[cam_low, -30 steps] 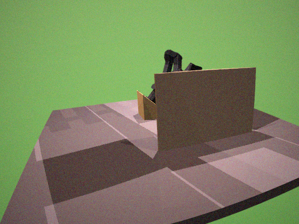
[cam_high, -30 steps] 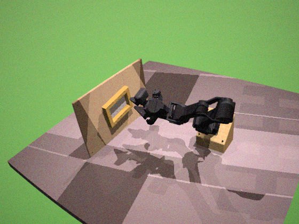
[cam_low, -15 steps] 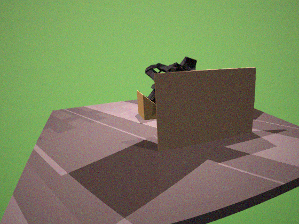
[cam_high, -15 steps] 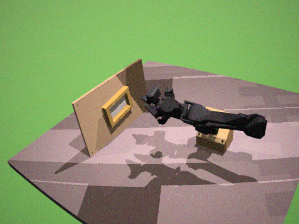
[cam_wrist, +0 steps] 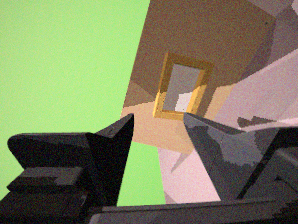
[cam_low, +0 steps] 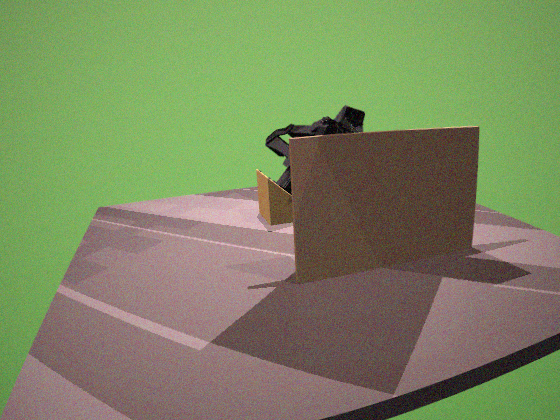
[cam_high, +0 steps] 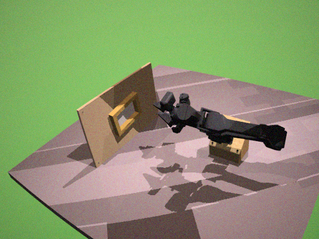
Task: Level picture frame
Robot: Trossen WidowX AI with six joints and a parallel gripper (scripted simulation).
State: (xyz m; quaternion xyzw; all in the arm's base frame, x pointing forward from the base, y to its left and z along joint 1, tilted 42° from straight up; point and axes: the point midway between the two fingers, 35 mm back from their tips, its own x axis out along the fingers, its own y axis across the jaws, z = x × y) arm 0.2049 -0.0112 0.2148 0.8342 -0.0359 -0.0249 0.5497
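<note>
My gripper tip is now 200 mm short of the picture frame, 20 mm to the left of it and 90 mm above it. From my gripper tip the other things lie so: tan wall panel (210 mm ahead, 30 mm to the right, 90 mm below).
</note>
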